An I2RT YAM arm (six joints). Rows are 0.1 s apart.
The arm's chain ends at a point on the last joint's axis. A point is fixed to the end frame.
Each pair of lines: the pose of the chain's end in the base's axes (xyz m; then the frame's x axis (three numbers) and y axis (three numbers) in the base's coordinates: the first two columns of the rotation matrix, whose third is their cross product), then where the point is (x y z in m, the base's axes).
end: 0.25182 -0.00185 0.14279 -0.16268 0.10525 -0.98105 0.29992 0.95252 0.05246
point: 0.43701 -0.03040 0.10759
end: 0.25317 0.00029 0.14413 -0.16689 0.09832 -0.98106 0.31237 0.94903 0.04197
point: 0.43778 -0.03096 0.10817
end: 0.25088 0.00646 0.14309 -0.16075 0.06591 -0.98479 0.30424 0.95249 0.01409
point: 0.43599 -0.02435 0.10939
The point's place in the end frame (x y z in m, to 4 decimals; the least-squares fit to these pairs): 0.0014 0.0265 0.1888
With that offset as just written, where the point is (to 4 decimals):
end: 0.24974 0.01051 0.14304 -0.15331 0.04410 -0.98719 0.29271 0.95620 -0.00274
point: 0.4355 -0.0187 0.1115
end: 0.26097 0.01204 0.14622 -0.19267 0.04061 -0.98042 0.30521 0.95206 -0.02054
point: 0.4449 -0.0199 0.1073
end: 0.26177 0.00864 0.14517 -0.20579 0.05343 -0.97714 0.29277 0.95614 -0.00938
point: 0.4455 -0.0203 0.1035
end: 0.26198 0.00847 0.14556 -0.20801 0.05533 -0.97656 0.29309 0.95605 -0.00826
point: 0.4456 -0.0205 0.1034
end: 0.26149 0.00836 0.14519 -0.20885 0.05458 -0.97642 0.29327 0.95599 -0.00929
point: 0.4451 -0.0207 0.1029
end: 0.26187 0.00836 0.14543 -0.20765 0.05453 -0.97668 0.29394 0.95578 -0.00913
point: 0.4455 -0.0208 0.1033
